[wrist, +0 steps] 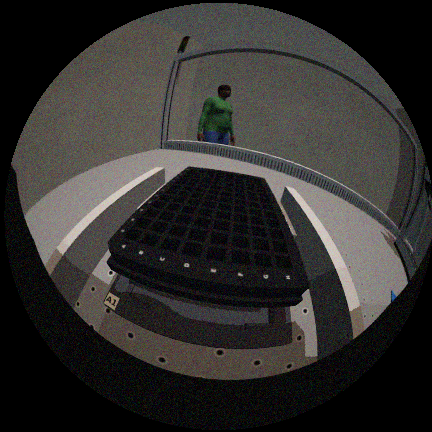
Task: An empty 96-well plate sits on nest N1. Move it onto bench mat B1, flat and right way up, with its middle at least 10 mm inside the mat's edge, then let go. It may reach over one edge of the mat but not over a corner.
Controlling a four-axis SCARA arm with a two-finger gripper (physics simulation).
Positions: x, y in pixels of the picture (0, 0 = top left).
Labels:
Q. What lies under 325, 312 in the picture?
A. The gripper.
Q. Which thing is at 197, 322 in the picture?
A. A nest N1.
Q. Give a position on a black 96-well plate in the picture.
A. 216, 236

